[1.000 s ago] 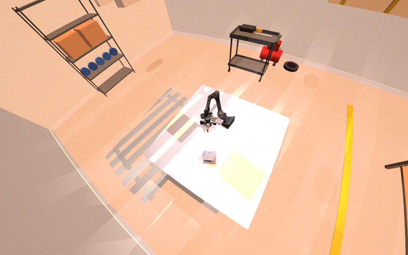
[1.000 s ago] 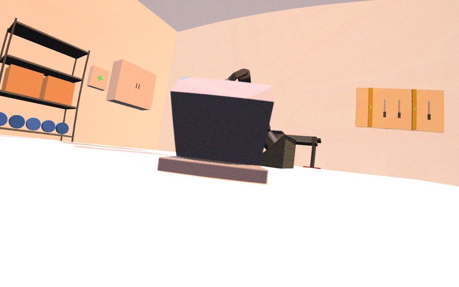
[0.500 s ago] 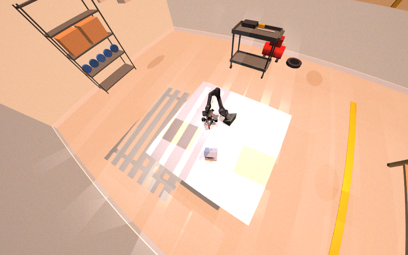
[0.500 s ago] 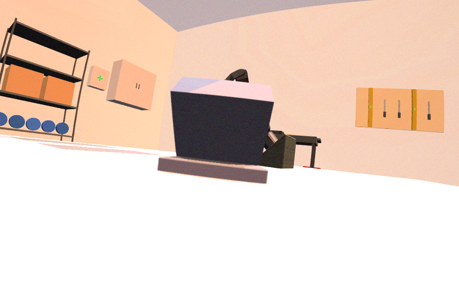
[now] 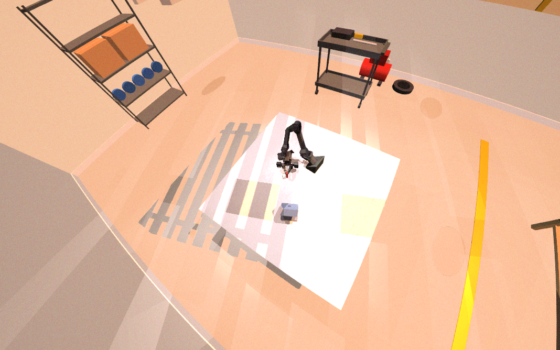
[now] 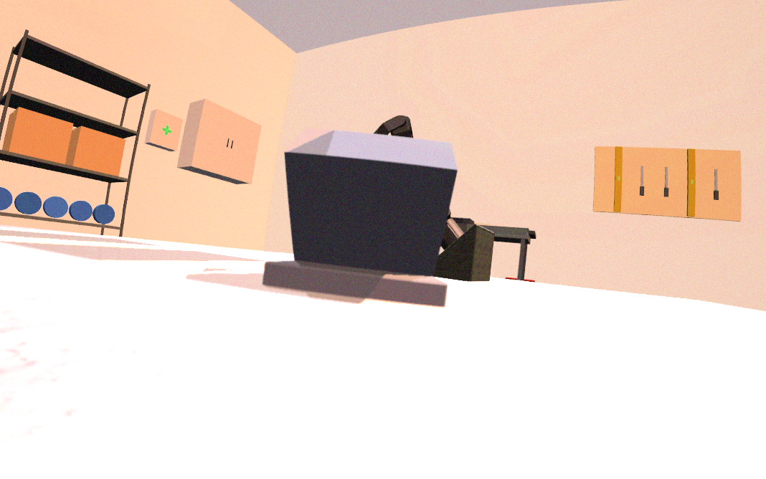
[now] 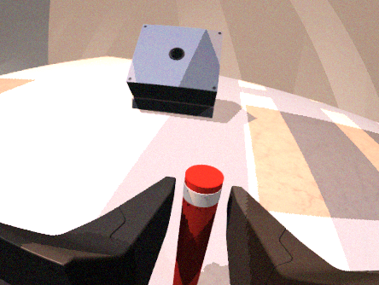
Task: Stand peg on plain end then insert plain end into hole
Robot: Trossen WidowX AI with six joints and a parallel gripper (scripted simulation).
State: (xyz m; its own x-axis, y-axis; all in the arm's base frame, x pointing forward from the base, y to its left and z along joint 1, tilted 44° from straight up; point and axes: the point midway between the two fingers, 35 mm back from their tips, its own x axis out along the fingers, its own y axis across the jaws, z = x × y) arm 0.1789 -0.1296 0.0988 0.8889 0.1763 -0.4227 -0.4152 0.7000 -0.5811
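My gripper tip is 1 cm past the red peg and 1 cm above it. The rest, counted from my gripper tip: grey sloped panel: 25 cm ahead, 18 cm to the left, 1 cm above.
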